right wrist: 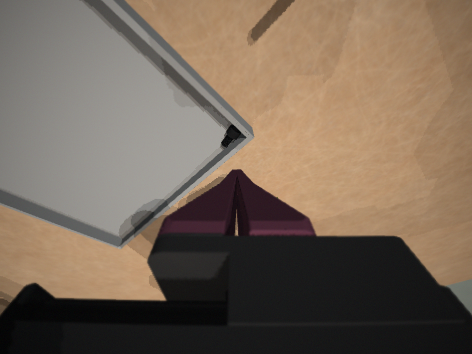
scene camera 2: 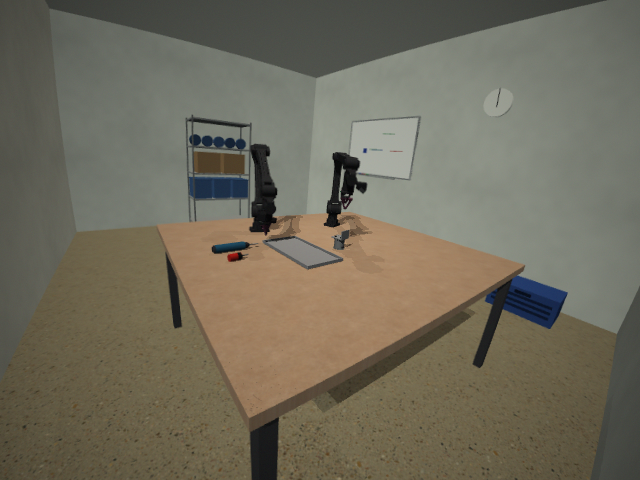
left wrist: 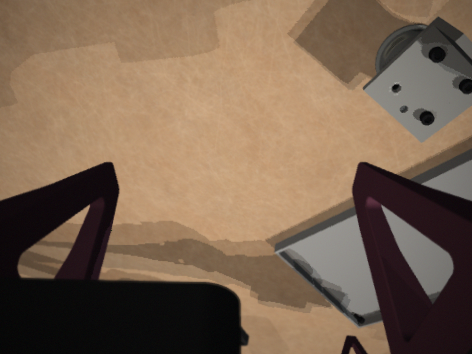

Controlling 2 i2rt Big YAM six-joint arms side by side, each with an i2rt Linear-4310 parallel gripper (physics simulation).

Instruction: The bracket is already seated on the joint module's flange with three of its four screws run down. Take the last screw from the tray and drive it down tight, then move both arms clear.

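Places are measured from the left arm's base along level axes (x ahead, y left, z up), in millimetres.
Where they show: left gripper, fingertip midpoint: [scene camera 2: 344, 206] [left wrist: 235, 175]; right gripper, fingertip midpoint: [right wrist: 236, 177] [scene camera 2: 266, 235] [left wrist: 350, 336]; left arm's base, origin of the base link: [scene camera 2: 331, 225]; right arm's base, origin of the base link: [scene camera 2: 259, 230].
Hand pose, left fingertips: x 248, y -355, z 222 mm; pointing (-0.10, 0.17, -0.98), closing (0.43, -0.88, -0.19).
Each offset is from my left fingertips to the top centre of the thing. "pt": to the spot under its first point. Level surfaces: height alone.
The black screw @[330 mm right, 310 mm back, 206 mm down] [right wrist: 230, 135] [left wrist: 358, 318] lies in a corner of the grey tray @[311 mm right, 89 mm back, 206 mm down] [right wrist: 65, 218] [scene camera 2: 324, 264] [left wrist: 320, 283]. The grey bracket [left wrist: 400, 102] [scene camera 2: 344, 235] sits on the round joint module @[113 mm right, 40 mm ahead, 158 mm down] [scene camera 2: 338, 244] [left wrist: 387, 46]. Three black screw heads show in the bracket's face and one corner hole is empty, in the left wrist view. My right gripper [right wrist: 236, 177] [scene camera 2: 266, 233] is shut and empty, above the table beside the tray's screw corner. My left gripper [left wrist: 235, 175] [scene camera 2: 346, 205] is open and empty, high above the table behind the joint module.
A blue screwdriver-like tool @[pt 566 mm right, 332 mm back, 196 mm down] [scene camera 2: 230, 247] and a shorter red-handled one @[604 mm right, 233 mm back, 188 mm down] [scene camera 2: 235, 256] lie on the table @[222 mm down] [scene camera 2: 330, 320] left of the tray. In the left wrist view, a fingertip of the right gripper shows at the bottom edge. A shelf rack [scene camera 2: 250, 170] stands behind the table.
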